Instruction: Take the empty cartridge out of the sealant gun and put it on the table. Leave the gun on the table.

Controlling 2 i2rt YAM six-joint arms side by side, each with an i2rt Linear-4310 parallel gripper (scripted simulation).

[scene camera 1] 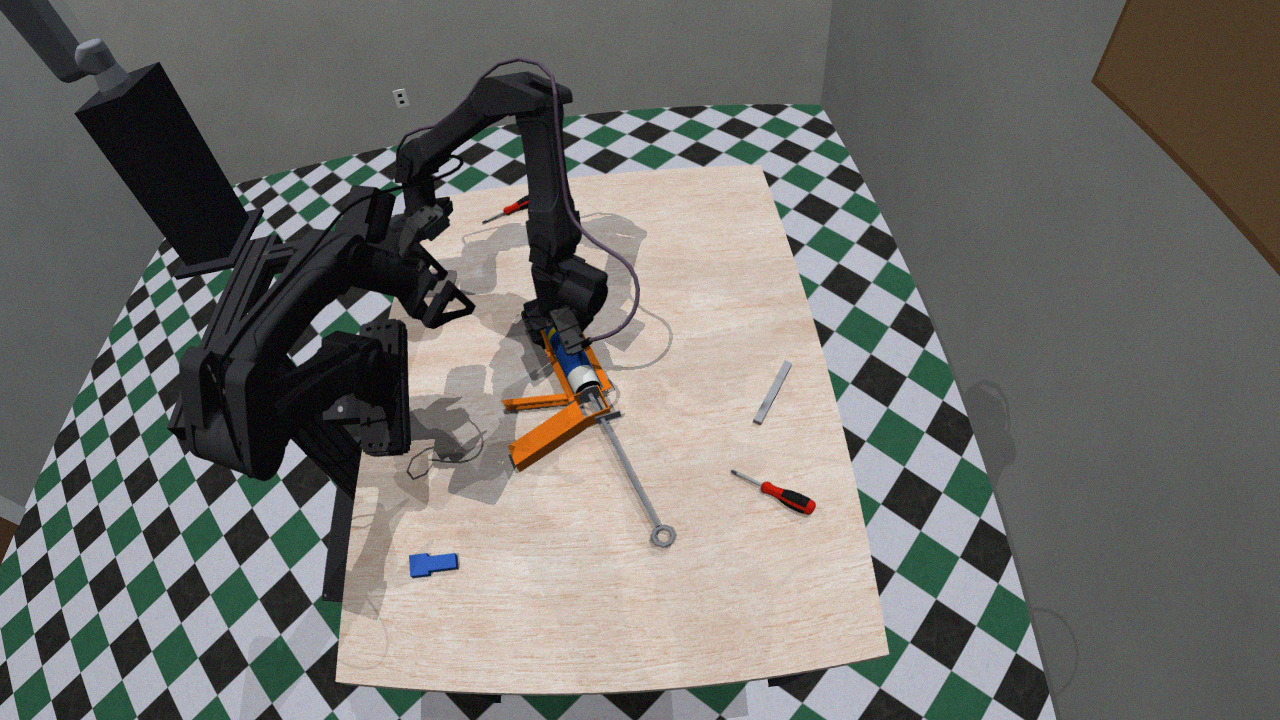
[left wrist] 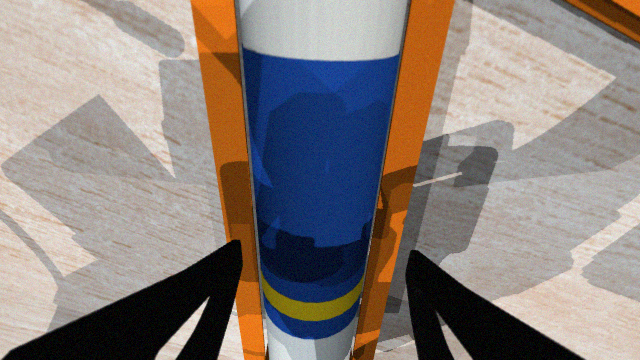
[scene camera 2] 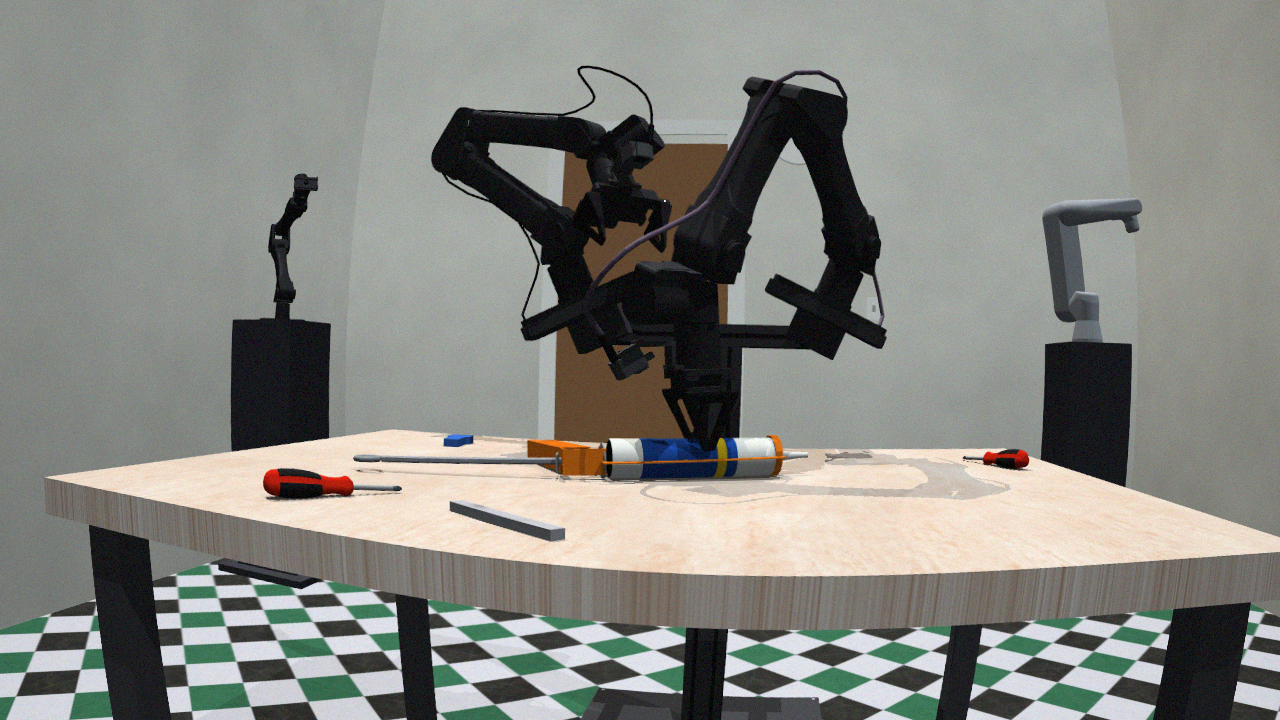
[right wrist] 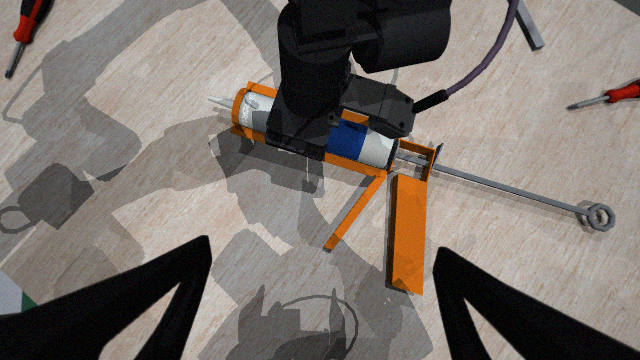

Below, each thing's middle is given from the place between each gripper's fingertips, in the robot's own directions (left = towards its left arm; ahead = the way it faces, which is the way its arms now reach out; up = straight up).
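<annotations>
Orange sealant gun (scene camera 1: 540, 441): my left gripper 160 mm to the left of it, 30 mm short of it, 30 mm above it. Grey bar (scene camera 2: 538, 529), from my left hand: 380 mm ahead, 130 mm to the right, 40 mm below. By its middle, the bar is nearer to my left gripper than to my right gripper.
My right gripper (scene camera 1: 459, 292), from the orange sealant gun: 15 cm short of it, 5 cm to the left of it, 30 cm above it. Grey bar, from my right hand: 49 cm ahead, 2 cm to the right, 31 cm below.
</annotations>
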